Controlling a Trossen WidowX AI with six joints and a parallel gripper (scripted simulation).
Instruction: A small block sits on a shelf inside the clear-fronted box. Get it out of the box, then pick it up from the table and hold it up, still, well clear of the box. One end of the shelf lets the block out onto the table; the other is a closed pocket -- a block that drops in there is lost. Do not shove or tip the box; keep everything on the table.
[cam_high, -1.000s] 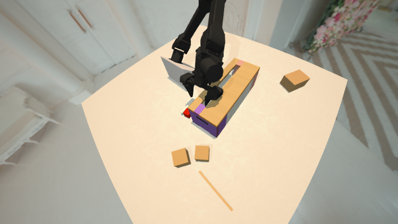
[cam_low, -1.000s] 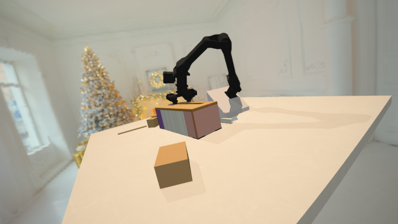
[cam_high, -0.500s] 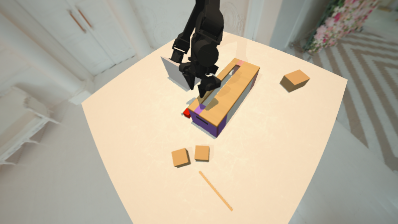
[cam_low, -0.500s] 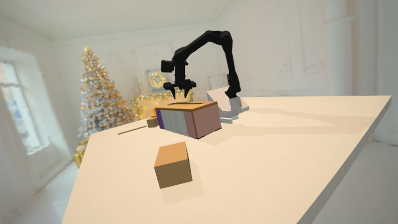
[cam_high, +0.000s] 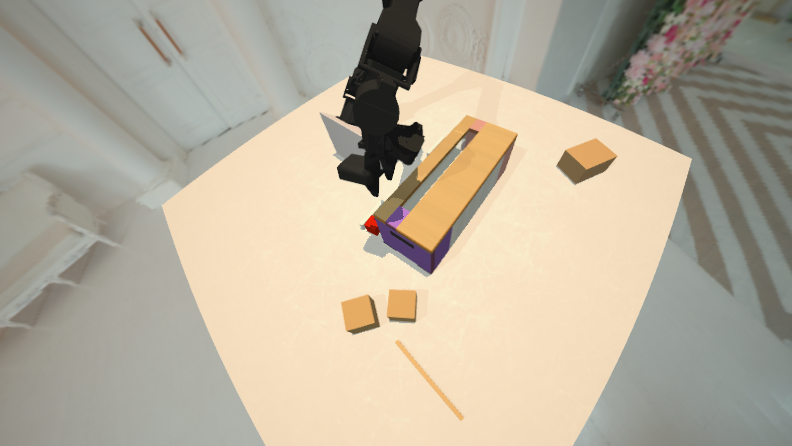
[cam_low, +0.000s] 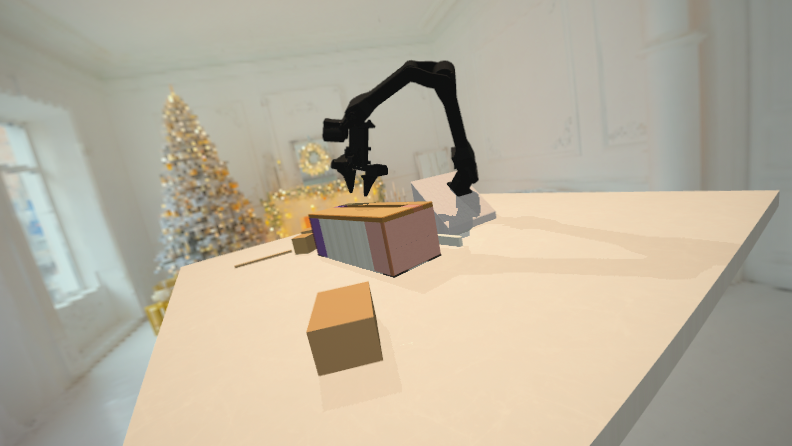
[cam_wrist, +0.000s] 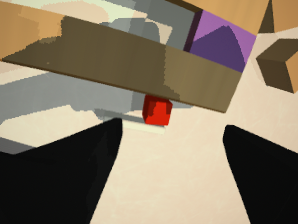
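Right now my gripper tip is 3 cm past the red block, 4 cm to the left of it and 14 cm above it. From my gripper tip the other things lie so: thin wooden stick: 29 cm ahead, 20 cm to the right, 15 cm below; long box: 3 cm ahead, 14 cm to the left, 9 cm below.
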